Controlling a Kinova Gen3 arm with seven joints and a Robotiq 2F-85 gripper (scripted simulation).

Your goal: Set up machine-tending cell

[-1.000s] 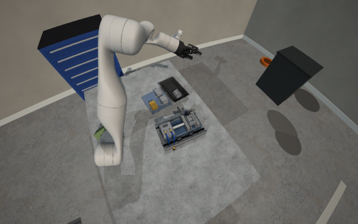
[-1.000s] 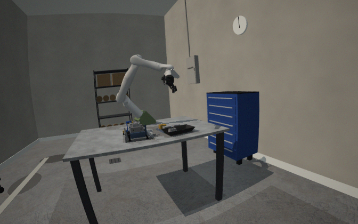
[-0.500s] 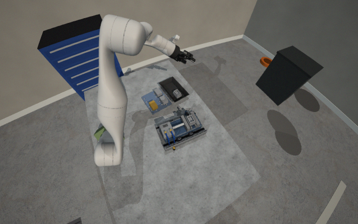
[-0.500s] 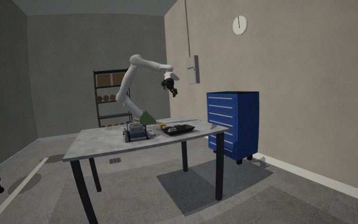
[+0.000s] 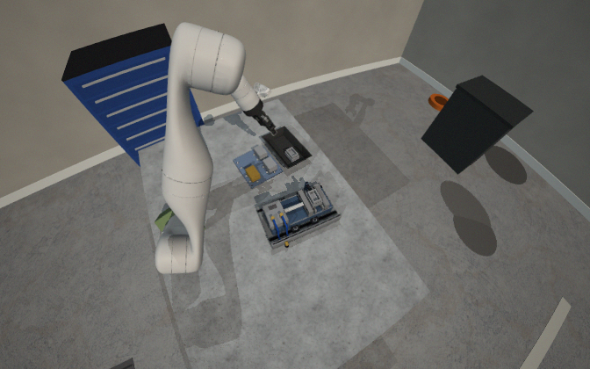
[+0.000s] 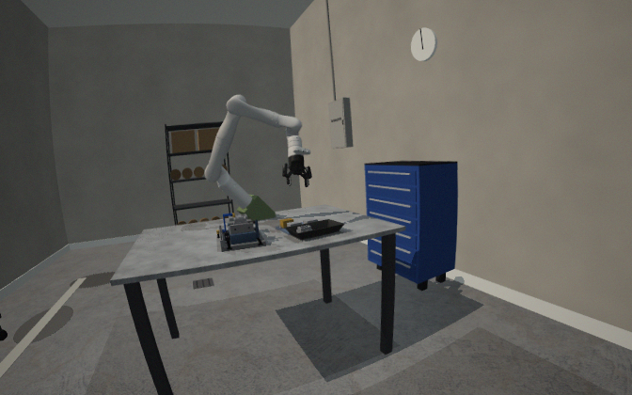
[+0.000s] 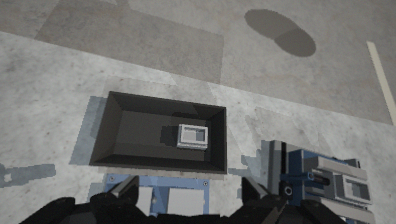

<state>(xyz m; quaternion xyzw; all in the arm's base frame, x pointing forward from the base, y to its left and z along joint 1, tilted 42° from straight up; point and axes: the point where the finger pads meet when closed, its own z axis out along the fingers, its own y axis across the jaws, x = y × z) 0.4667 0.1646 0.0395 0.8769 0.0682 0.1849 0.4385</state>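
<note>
The brass blank lies 11 cm behind my hand, 2 cm to the right of it and 20 cm below it. Round my hand: white rod (9 cm behind, 28 cm to the right, 15 cm below); then vise (7 cm behind, 28 cm to the right, 18 cm below).
</note>
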